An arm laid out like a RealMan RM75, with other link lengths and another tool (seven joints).
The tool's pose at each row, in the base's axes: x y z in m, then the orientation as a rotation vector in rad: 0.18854, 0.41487, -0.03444, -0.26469, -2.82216, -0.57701; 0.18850, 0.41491, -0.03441, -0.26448, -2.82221, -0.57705; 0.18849, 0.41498, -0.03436, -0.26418, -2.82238, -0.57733; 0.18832, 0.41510, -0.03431, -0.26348, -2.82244, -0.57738; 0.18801, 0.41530, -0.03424, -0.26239, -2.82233, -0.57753; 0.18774, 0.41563, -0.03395, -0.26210, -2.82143, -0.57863; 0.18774, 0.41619, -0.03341, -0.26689, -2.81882, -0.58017; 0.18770, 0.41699, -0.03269, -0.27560, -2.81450, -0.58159; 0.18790, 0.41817, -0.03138, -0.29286, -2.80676, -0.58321; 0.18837, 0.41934, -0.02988, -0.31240, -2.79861, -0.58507; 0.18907, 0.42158, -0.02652, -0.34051, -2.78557, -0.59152; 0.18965, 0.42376, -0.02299, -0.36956, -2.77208, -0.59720; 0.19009, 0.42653, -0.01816, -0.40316, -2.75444, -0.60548; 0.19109, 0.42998, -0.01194, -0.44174, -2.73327, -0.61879; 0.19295, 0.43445, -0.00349, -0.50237, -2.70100, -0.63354
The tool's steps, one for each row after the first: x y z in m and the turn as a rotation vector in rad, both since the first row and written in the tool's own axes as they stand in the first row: 0.00005, 0.00004, 0.00000, -0.00001, -0.00001, -0.00015; 0.00008, 0.00012, -0.00002, -0.00016, -0.00014, -0.00042; 0.00027, 0.00021, 0.00002, -0.00012, -0.00005, -0.00090; 0.00061, 0.00034, 0.00010, -0.00013, 0.00028, -0.00159; 0.00099, 0.00068, 0.00004, -0.00090, 0.00107, -0.00170; 0.00121, 0.00139, -0.00022, -0.00254, 0.00235, 0.00184; 0.00155, 0.00236, -0.00053, -0.00456, 0.00439, 0.00835; 0.00187, 0.00395, -0.00126, -0.00771, 0.00772, 0.02122; 0.00199, 0.00565, -0.00221, -0.01129, 0.01078, 0.03564; 0.00253, 0.00905, -0.00444, -0.01915, 0.01572, 0.05627; 0.00323, 0.01243, -0.00682, -0.02666, 0.02065, 0.07775; 0.00450, 0.01677, -0.01009, -0.03675, 0.02766, 0.10295; 0.00570, 0.02237, -0.01443, -0.05115, 0.03552, 0.13169; 0.00683, 0.02988, -0.02053, -0.06976, 0.04650, 0.17752
